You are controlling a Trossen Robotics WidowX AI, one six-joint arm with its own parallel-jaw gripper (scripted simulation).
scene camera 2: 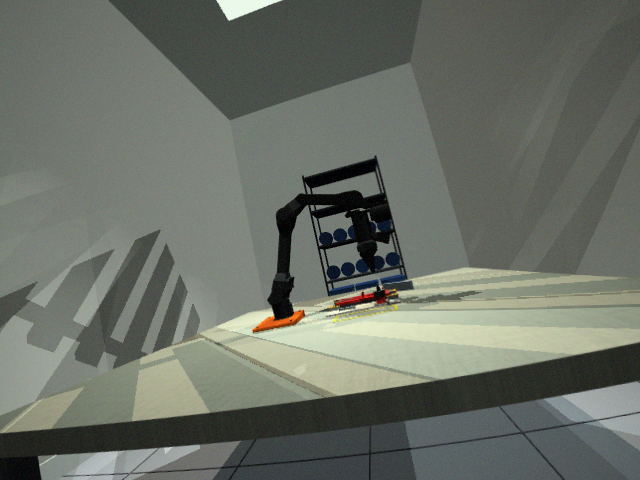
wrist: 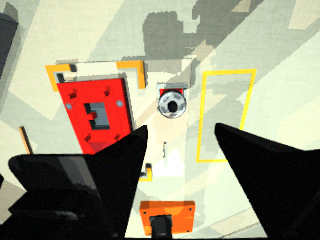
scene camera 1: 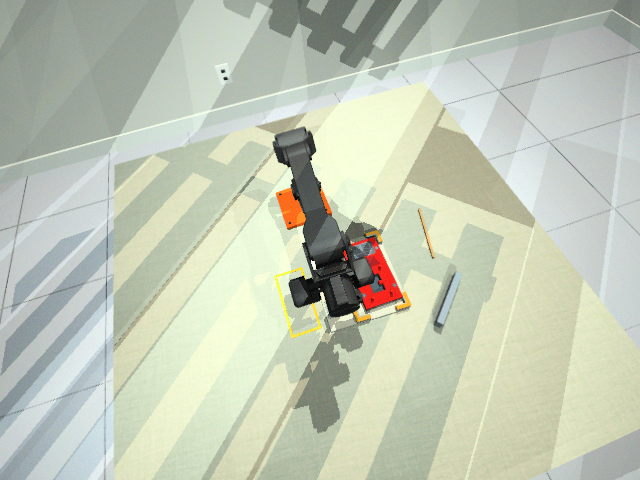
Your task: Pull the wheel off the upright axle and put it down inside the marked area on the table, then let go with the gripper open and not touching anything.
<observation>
My gripper is open and holds nothing. I also see a red board.
My gripper also shows in scene camera 2 and in the wrist view.
</observation>
